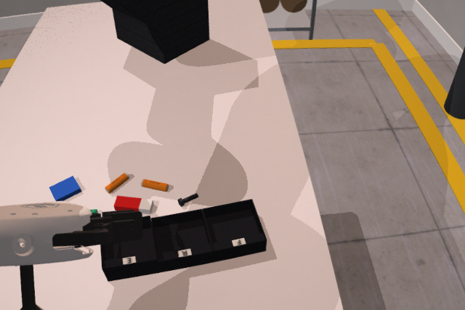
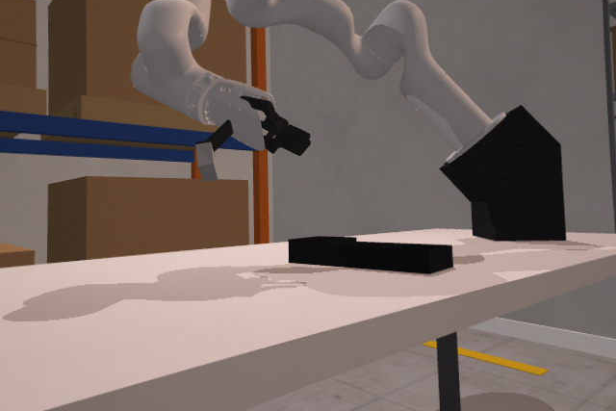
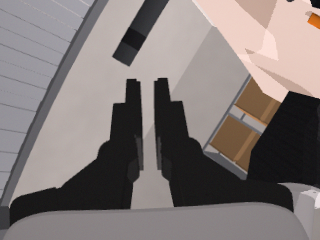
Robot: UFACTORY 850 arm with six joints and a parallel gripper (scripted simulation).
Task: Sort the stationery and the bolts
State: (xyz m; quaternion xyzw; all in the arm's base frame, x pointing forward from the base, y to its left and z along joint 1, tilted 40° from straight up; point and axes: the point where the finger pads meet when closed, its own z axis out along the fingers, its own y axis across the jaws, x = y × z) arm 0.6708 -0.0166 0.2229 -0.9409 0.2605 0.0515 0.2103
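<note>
Right now the black three-compartment tray is 180 mm below my hand, 80 mm to the left of it and 80 mm behind it. Also, from my hand: green battery: 200 mm behind, 190 mm below, 60 mm to the right; then eraser: 190 mm below, 180 mm behind, 30 mm to the left; then black bolt: 190 mm below, 160 mm behind, 110 mm to the left.
</note>
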